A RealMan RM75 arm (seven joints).
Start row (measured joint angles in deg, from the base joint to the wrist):
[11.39 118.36 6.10 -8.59 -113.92 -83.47 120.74]
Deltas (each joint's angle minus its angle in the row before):
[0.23 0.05 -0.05 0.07 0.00 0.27 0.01]
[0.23 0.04 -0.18 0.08 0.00 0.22 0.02]
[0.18 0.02 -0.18 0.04 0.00 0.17 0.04]
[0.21 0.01 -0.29 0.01 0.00 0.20 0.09]
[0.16 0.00 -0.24 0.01 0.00 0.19 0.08]
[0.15 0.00 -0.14 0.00 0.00 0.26 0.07]
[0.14 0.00 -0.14 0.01 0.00 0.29 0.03]
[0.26 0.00 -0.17 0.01 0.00 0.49 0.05]
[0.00 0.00 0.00 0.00 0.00 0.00 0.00]
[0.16 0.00 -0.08 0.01 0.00 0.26 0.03]
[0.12 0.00 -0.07 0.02 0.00 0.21 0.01]
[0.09 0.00 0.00 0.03 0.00 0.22 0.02]
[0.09 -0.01 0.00 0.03 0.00 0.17 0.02]
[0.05 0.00 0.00 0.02 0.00 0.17 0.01]
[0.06 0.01 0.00 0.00 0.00 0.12 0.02]
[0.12 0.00 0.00 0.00 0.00 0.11 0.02]
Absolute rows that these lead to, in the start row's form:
[11.62 118.41 6.05 -8.52 -113.92 -83.20 120.75]
[11.85 118.45 5.87 -8.44 -113.92 -82.98 120.77]
[12.03 118.47 5.69 -8.40 -113.92 -82.81 120.81]
[12.24 118.48 5.40 -8.39 -113.92 -82.61 120.90]
[12.40 118.48 5.16 -8.38 -113.92 -82.42 120.98]
[12.55 118.48 5.02 -8.38 -113.92 -82.16 121.05]
[12.69 118.48 4.88 -8.37 -113.92 -81.87 121.08]
[12.95 118.48 4.71 -8.36 -113.92 -81.38 121.13]
[12.95 118.48 4.71 -8.36 -113.92 -81.38 121.13]
[13.11 118.48 4.63 -8.35 -113.92 -81.12 121.16]
[13.23 118.48 4.56 -8.33 -113.92 -80.91 121.17]
[13.32 118.48 4.56 -8.30 -113.92 -80.69 121.19]
[13.41 118.47 4.56 -8.27 -113.92 -80.52 121.21]
[13.46 118.47 4.56 -8.25 -113.92 -80.35 121.22]
[13.52 118.48 4.56 -8.25 -113.92 -80.23 121.24]
[13.64 118.48 4.56 -8.25 -113.92 -80.12 121.26]

